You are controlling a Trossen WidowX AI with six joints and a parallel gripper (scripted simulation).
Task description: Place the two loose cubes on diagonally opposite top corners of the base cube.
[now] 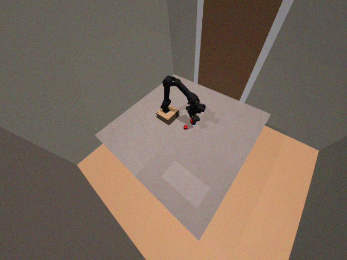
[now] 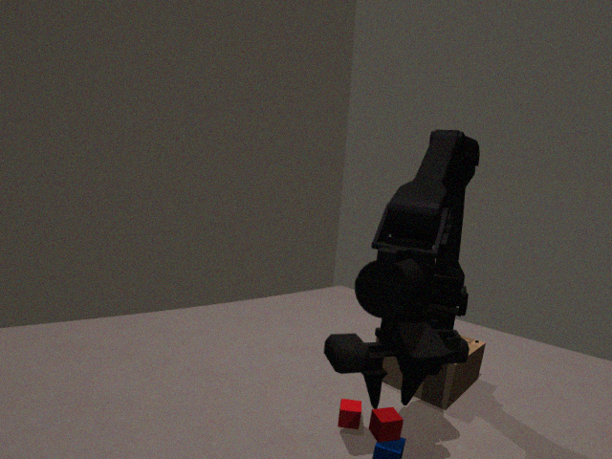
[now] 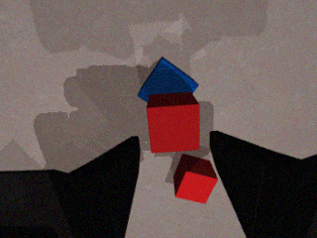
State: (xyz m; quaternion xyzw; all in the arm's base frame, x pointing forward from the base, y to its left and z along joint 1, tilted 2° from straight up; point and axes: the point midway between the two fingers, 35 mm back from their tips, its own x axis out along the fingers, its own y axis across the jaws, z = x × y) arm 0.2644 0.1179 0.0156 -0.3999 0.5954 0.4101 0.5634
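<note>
Right now my gripper tip is 1 cm short of the blue cube, 2 cm to the right of it and 6 cm above it.
</note>
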